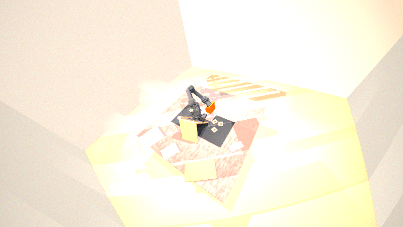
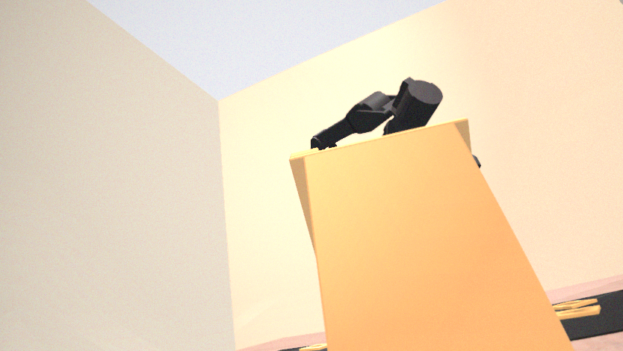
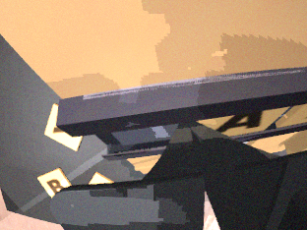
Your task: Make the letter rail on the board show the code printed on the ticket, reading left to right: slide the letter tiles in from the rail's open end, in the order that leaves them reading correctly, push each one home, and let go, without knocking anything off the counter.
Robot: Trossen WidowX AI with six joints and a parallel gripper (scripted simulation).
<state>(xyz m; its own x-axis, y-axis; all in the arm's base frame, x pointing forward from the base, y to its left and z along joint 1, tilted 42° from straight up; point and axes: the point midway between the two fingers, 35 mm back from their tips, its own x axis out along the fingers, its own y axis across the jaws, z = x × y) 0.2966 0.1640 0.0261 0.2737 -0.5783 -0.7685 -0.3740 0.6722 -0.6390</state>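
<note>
Right now my gripper tip is 80 mm above the white ticket, 50 mm to the left of it and 40 mm past it. Round my gripper tip: letter tile (30 mm to the right, 10 mm ahead); flat yellow slab (360 mm ahead, 320 mm to the left, 150 mm below); black mat (160 mm below, 110 mm behind, 80 mm to the right).
</note>
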